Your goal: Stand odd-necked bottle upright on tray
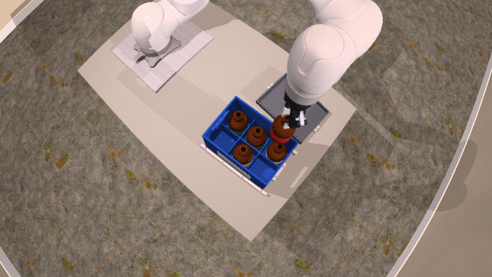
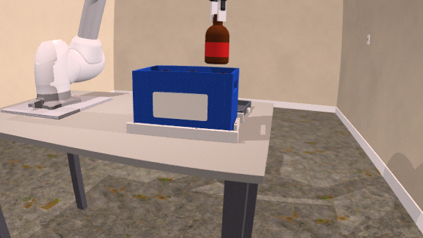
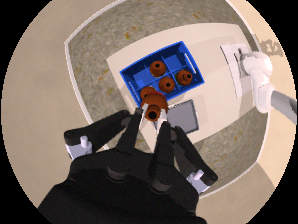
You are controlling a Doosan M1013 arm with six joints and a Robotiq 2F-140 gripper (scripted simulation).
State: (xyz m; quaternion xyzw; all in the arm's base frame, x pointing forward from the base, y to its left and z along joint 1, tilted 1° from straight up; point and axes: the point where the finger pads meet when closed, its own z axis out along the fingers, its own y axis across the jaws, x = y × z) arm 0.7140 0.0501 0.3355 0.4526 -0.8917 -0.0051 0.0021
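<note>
My hand is 9 cm above the bottle. Round my hand: crate 27 cm below, 8 cm to the right, 6 cm behind; dark grey tray 34 cm below, 18 cm to the left, 6 cm behind.
</note>
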